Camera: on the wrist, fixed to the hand. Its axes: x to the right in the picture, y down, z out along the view.
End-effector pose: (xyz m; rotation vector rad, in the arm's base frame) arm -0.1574 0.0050 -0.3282 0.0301 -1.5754 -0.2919
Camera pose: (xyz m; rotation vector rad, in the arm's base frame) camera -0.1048 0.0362 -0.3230 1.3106 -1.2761 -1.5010
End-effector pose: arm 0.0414 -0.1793 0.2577 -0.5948 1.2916 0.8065
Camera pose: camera -0.0185 -0.1923 0.2534 -1.2858 0.4365 -0.5092
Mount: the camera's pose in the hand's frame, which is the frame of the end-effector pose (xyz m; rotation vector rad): -0.0028 0.0398 -0.0467 0.0052 -0.0475 -1.5920
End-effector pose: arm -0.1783 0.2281 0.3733 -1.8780 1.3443 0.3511
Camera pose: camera -0.2247 0.1908 0.3884 -2.2704 -0.4233 -0.4299
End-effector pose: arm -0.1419 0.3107 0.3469 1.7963 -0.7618 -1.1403
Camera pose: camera -0.1022 0.3108 0.3937 -2.1866 -0.8916 1.9617
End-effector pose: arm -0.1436 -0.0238 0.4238 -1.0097 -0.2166 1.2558
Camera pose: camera -0.1420 -0.0515 0.3690 -0.4849 -0.8403 -0.1854
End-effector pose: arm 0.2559 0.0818 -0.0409 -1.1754 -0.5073 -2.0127
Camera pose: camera 0.2603 0.0268 -0.0679 0.5160 1.2579 2.1231
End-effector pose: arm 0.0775 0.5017 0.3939 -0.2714 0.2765 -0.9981
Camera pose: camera 0.0909 0.5200 0.3368 -0.5206 -0.0533 -2.5525
